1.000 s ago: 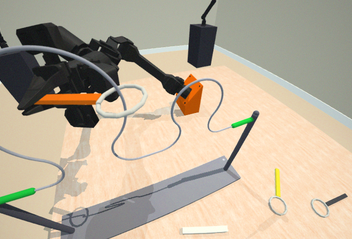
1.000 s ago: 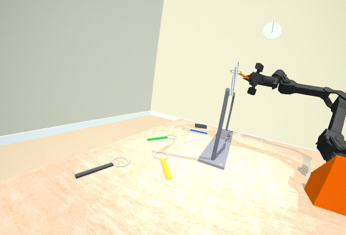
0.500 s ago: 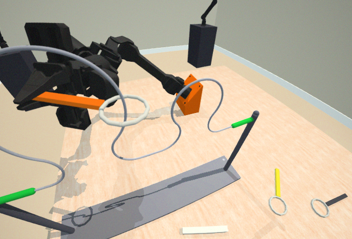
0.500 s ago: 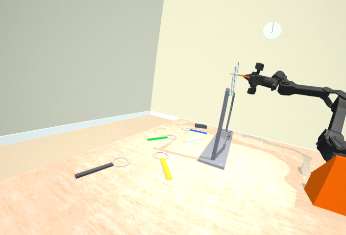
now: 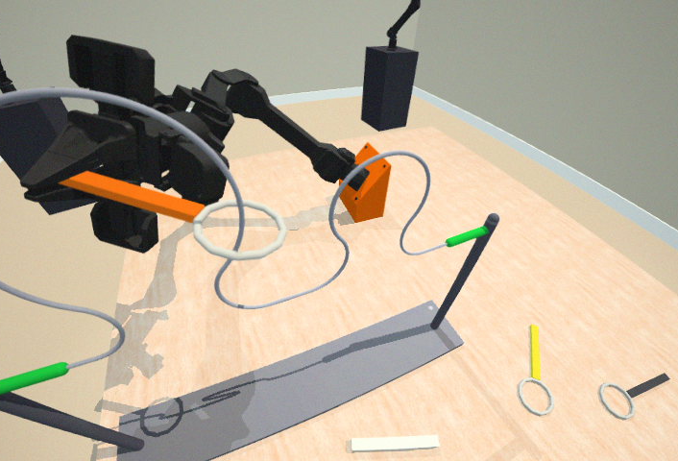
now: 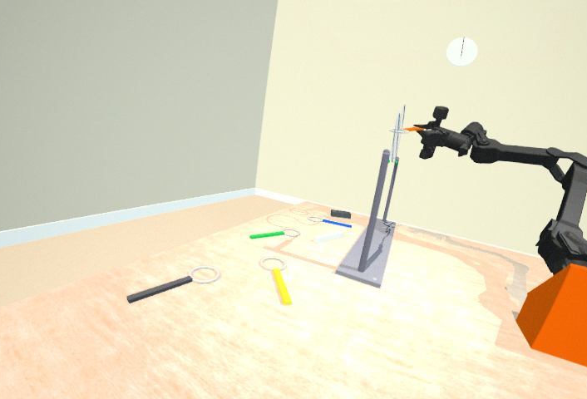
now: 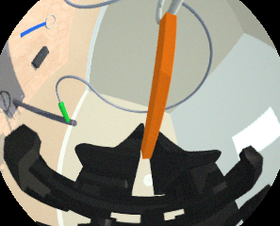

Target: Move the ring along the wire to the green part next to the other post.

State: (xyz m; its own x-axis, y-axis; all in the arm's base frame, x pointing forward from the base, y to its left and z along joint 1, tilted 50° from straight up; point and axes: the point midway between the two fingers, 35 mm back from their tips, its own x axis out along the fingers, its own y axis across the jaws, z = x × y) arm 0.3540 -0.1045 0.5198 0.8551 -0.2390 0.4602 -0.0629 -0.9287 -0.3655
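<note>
Now: gripper tip 30 mm short of the orange-handled ring, 90 mm to the right of it and 30 mm above it. Round my gripper tip: yellow-handled ring: 250 mm ahead, 530 mm to the left, 420 mm below; then white bar: 200 mm ahead, 230 mm to the left, 420 mm below; then dark-handled ring: 390 mm ahead, 670 mm to the left, 420 mm below.
</note>
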